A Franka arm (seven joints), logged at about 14 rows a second.
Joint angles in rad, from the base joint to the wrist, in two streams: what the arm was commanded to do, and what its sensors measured. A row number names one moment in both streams.
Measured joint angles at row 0: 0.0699 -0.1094 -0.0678 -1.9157 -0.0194 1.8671 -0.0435
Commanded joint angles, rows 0 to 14: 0.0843 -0.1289 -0.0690 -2.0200 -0.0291 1.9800 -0.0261; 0.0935 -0.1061 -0.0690 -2.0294 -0.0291 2.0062 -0.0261; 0.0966 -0.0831 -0.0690 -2.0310 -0.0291 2.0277 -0.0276; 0.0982 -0.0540 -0.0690 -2.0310 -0.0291 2.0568 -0.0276; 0.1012 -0.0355 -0.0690 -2.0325 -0.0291 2.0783 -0.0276; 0.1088 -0.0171 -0.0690 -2.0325 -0.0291 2.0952 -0.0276; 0.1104 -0.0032 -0.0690 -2.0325 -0.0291 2.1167 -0.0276; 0.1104 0.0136 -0.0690 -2.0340 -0.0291 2.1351 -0.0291; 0.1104 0.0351 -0.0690 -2.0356 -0.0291 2.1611 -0.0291; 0.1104 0.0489 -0.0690 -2.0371 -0.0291 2.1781 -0.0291; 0.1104 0.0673 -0.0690 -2.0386 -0.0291 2.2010 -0.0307; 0.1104 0.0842 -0.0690 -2.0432 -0.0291 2.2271 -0.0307; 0.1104 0.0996 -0.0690 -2.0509 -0.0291 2.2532 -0.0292; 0.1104 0.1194 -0.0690 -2.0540 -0.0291 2.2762 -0.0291; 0.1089 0.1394 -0.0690 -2.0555 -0.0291 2.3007 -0.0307
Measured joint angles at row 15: 0.1013 0.1112 -0.0653 -2.0382 -0.0194 2.2408 -0.0424
